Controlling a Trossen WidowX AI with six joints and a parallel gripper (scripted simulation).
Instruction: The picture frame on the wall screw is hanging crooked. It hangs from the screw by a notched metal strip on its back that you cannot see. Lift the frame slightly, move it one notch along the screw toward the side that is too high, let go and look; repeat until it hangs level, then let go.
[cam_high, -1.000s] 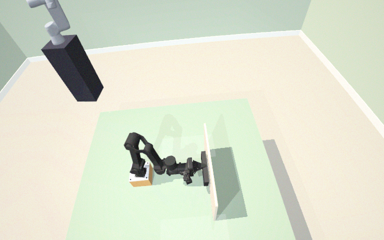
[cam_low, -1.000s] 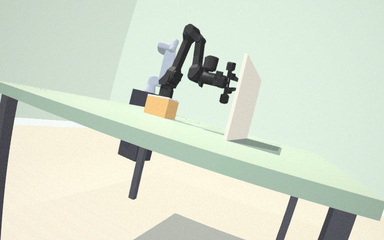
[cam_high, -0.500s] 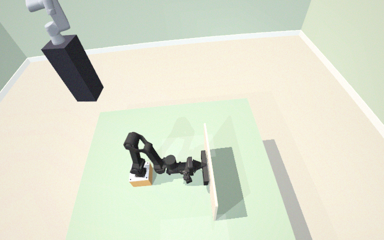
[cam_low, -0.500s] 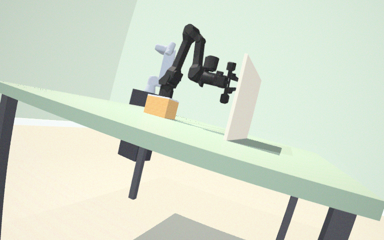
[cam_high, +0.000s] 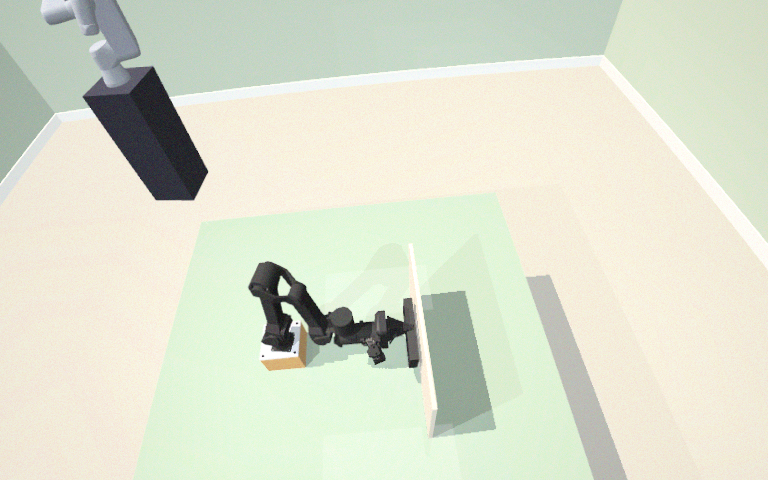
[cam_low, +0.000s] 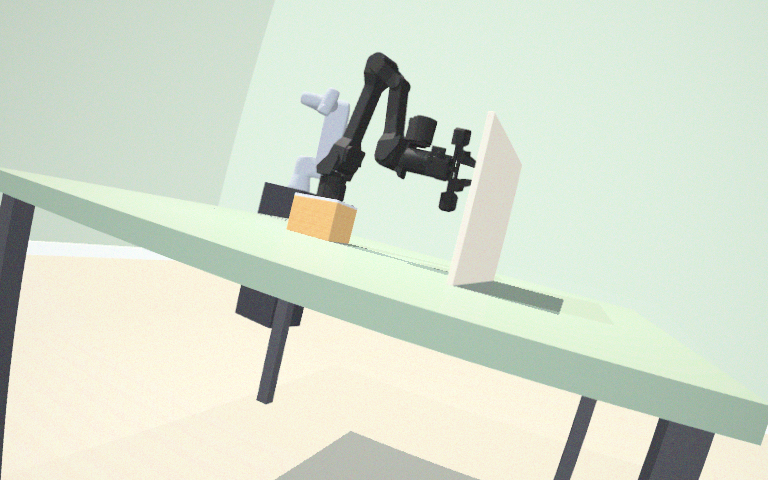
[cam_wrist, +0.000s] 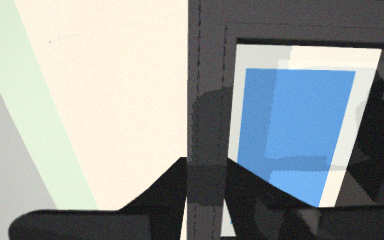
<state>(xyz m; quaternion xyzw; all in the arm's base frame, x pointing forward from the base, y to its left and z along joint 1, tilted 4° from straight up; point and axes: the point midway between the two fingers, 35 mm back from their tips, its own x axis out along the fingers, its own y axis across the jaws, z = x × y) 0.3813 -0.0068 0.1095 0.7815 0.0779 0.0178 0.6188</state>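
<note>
Now: the picture frame 1 cm to the left of my gripper tip and 5 cm below it. Round my gripper tip: cream wall panel: 1 cm ahead, 7 cm below.
</note>
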